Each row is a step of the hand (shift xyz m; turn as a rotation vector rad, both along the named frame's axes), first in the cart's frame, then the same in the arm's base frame.
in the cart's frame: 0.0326 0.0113 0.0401 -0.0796 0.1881 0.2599
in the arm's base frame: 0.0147 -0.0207 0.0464 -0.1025 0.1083 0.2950
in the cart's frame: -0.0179 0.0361 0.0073 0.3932 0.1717 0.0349
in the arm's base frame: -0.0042 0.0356 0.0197 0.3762 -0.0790 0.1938
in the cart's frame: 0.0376 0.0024 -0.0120 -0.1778 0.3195 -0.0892
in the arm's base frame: 0.0370 -0.0138 -0.0013 0.0100 0.3742 0.0393
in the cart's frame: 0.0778 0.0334 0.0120 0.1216 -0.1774 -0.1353
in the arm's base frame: 0.0721 -0.0177 0.0424 0.0898 -0.1611 -0.1748
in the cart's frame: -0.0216 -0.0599 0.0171 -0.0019 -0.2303 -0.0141
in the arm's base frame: -0.0476 -0.0417 -0.0185 -0.0826 -0.1773 -0.1224
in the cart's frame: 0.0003 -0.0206 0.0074 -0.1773 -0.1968 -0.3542
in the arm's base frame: -0.0106 -0.0189 -0.0035 -0.0747 0.0481 -0.4333
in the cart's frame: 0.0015 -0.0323 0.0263 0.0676 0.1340 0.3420
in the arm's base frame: -0.0218 -0.0347 0.0073 -0.0348 -0.0371 0.3700
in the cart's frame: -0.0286 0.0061 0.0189 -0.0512 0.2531 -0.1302
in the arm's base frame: -0.0292 0.0137 0.0131 0.1069 0.2687 -0.0010
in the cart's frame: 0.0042 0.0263 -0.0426 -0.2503 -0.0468 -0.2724
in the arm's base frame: 0.0310 0.0322 -0.0229 -0.1125 0.1792 -0.3071
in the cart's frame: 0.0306 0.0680 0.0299 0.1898 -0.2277 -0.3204
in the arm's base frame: 0.0386 0.0286 0.0644 0.2039 -0.1777 -0.3426
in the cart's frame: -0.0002 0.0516 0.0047 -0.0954 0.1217 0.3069
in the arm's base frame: 0.0174 0.0396 0.0286 -0.1600 0.0489 0.3002
